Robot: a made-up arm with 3 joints.
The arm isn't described. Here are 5 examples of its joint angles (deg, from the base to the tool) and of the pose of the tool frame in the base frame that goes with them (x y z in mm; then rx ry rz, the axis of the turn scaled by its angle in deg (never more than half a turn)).
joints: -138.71 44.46 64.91
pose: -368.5 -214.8 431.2 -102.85 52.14 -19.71
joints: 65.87 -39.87 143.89
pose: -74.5 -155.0 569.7 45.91 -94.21 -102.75
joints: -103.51 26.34 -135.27
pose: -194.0 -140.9 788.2 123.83 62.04 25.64
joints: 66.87 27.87 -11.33
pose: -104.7 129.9 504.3 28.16 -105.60 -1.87
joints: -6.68 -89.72 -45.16
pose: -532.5 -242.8 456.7 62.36 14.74 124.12
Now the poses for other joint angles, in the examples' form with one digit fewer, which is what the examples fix.
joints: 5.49 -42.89 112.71
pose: -57 -13 430 2.9 -52.0 -65.8
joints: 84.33 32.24 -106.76
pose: -144 -3 212 -15.9 -81.6 92.9
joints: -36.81 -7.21 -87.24
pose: -489 -60 622 75.5 19.3 70.2
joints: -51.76 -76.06 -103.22
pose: -353 -324 578 -116.6 -32.6 -118.5
